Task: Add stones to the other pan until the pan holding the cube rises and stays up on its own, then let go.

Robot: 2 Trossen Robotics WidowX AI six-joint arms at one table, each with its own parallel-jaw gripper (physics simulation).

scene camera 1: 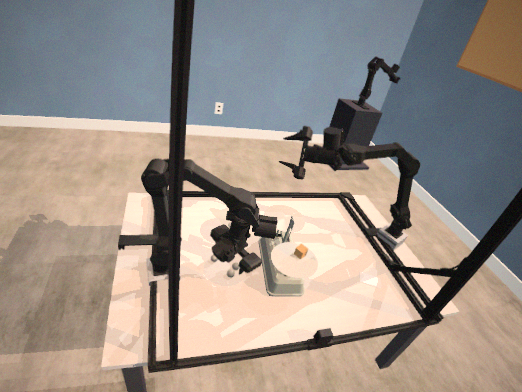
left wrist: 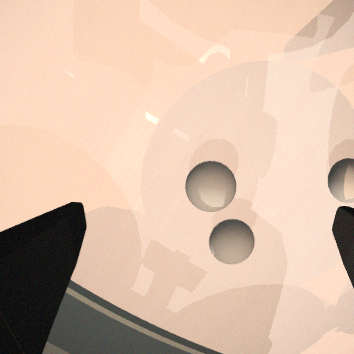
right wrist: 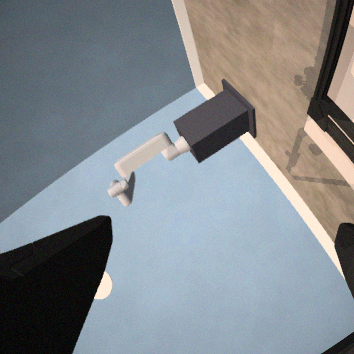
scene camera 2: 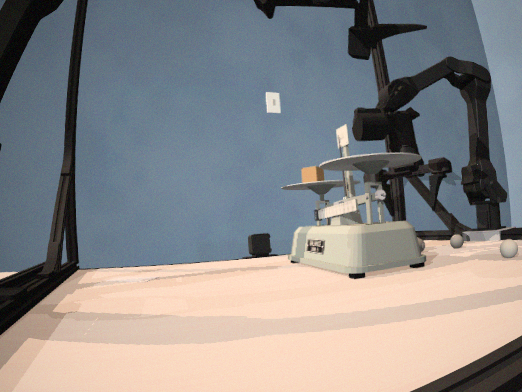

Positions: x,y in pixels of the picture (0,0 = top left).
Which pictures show my left gripper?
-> Scene camera 1, the left wrist view and scene camera 2 only.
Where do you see a balance scale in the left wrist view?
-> At 82,314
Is my right gripper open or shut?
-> Open.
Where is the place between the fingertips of my left gripper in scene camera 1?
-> At 231,264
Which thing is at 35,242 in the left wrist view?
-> My left gripper.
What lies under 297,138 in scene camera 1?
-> My right gripper.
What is my right gripper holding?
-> Nothing.
